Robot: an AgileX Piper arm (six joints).
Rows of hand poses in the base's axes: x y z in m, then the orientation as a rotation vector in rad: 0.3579 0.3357 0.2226 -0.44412 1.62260 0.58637; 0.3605 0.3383 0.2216 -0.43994 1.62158 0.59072; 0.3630 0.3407 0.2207 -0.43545 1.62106 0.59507; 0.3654 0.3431 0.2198 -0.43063 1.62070 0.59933; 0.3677 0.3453 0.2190 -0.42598 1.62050 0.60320; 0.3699 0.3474 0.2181 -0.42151 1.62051 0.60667; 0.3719 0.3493 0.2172 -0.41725 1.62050 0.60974; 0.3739 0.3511 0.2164 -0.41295 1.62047 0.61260; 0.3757 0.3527 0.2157 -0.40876 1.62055 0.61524; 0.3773 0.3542 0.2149 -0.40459 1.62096 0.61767; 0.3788 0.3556 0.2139 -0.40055 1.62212 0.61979; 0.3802 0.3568 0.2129 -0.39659 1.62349 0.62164; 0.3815 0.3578 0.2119 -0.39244 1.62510 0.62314; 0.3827 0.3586 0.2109 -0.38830 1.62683 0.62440; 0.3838 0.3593 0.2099 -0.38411 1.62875 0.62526
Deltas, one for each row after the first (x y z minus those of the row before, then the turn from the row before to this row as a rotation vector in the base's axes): 0.0026 0.0026 -0.0010 0.00527 0.00089 -0.00010; 0.0025 0.0024 -0.0009 0.00528 0.00140 -0.00032; 0.0024 0.0024 -0.0009 0.00537 0.00157 -0.00059; 0.0023 0.0022 -0.0008 0.00499 0.00159 -0.00071; 0.0022 0.0021 -0.0009 0.00458 0.00165 -0.00084; 0.0020 0.0019 -0.0009 0.00423 0.00149 -0.00094; 0.0020 0.0018 -0.0008 0.00414 0.00142 -0.00109; 0.0018 0.0016 -0.0007 0.00391 0.00144 -0.00115; 0.0016 0.0015 -0.0008 0.00367 0.00169 -0.00126; 0.0015 0.0014 -0.0010 0.00316 0.00228 -0.00137; 0.0014 0.0012 -0.0010 0.00289 0.00238 -0.00148; 0.0013 0.0010 -0.0010 0.00271 0.00253 -0.00182; 0.0012 0.0008 -0.0010 0.00253 0.00258 -0.00195; 0.0011 0.0007 -0.0010 0.00226 0.00265 -0.00223
